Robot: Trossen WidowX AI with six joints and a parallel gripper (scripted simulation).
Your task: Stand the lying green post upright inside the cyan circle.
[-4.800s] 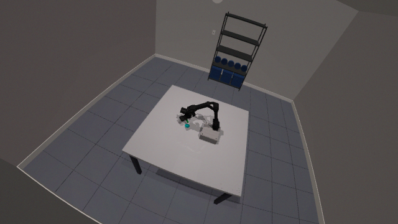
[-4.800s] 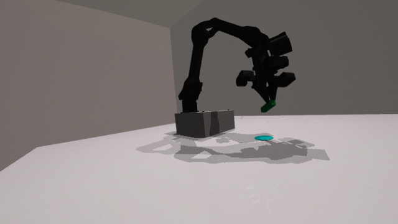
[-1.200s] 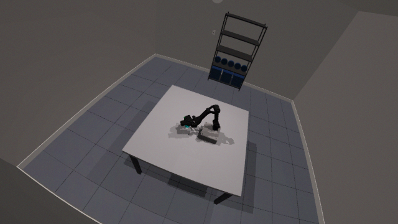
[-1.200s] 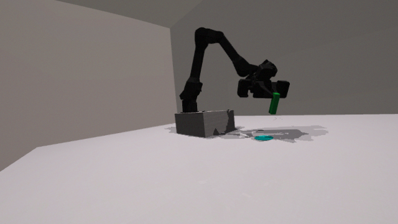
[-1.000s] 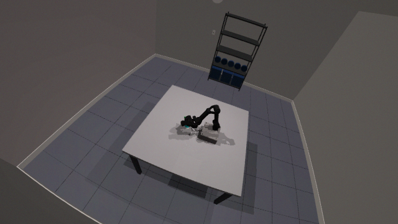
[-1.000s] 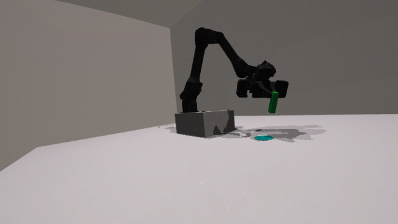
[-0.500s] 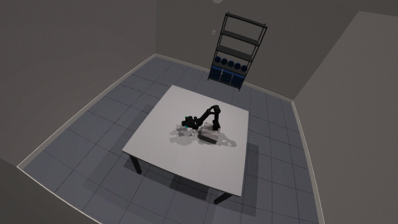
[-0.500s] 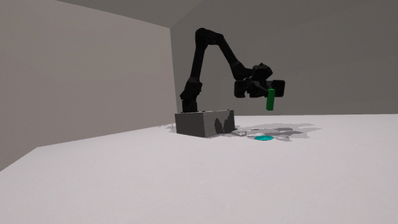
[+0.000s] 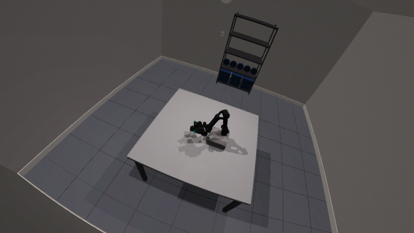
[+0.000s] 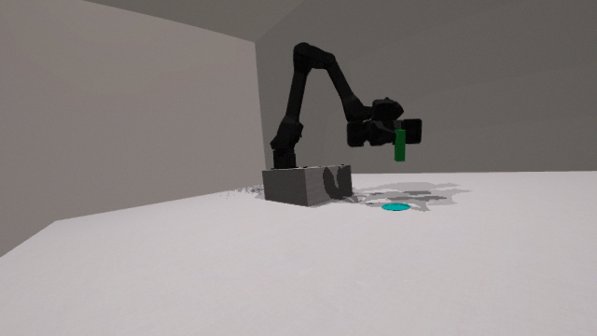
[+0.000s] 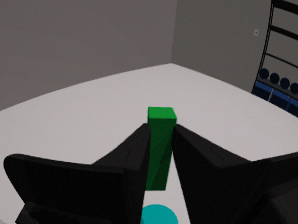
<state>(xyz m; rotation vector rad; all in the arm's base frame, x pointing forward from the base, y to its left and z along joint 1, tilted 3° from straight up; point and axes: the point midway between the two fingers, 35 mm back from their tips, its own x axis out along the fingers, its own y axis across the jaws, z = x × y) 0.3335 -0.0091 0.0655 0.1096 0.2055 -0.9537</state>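
My gripper tip is now 15 cm above the cyan circle and 2 cm past it. Round my gripper tip: green post 2 cm below.
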